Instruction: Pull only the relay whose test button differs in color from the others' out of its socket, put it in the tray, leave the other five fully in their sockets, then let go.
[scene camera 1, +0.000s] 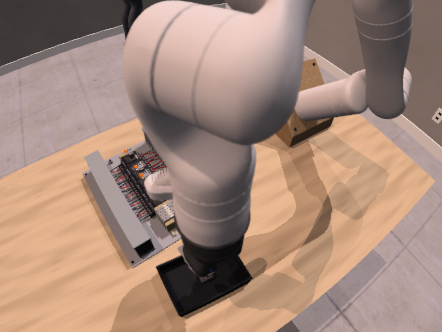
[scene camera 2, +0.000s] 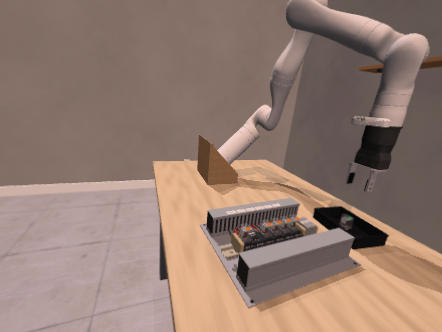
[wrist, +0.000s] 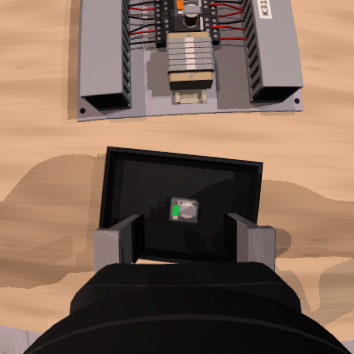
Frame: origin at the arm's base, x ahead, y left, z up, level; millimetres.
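Seen in the pictures: gripper, fingertip midpoint: (scene camera 2: 357, 186) (wrist: 183, 231); arm's base at its link origin: (scene camera 1: 305, 105) (scene camera 2: 222, 158).
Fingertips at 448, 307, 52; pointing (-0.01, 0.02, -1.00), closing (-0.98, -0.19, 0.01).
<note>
Offsets run from my fingertips to a thing's top centre, as dx, dy, dz. "spot": to the spot under its first point.
The relay with the green test button {-1, -3, -97} (scene camera 2: 346, 222) (wrist: 185, 210) lies in the black tray {+4, -3, -109} (scene camera 1: 187, 296) (scene camera 2: 370, 240) (wrist: 185, 155), near the middle of its floor. Its button faces up in the wrist view. My gripper (scene camera 2: 360, 183) (wrist: 183, 231) is open and empty, above the tray and clear of the relay. In scene camera 1 the arm hides most of the gripper. Relays with orange test buttons (scene camera 1: 135, 167) (scene camera 2: 279, 223) (wrist: 180, 5) stand in the socket row on the panel. A gap shows in that row in scene camera 2. How fully they are seated is too small to tell.
Two grey wire ducts {+131, -245, -81} (scene camera 1: 117, 200) (scene camera 2: 295, 255) (wrist: 102, 50) flank the sockets on the grey panel {spot: +65, -106, -141} (wrist: 142, 107). A terminal block {+20, -158, -98} (wrist: 190, 55) stands at the row's end nearest the tray. A brown wedge block (scene camera 1: 315, 127) (scene camera 2: 220, 172) stands by the arm's base.
</note>
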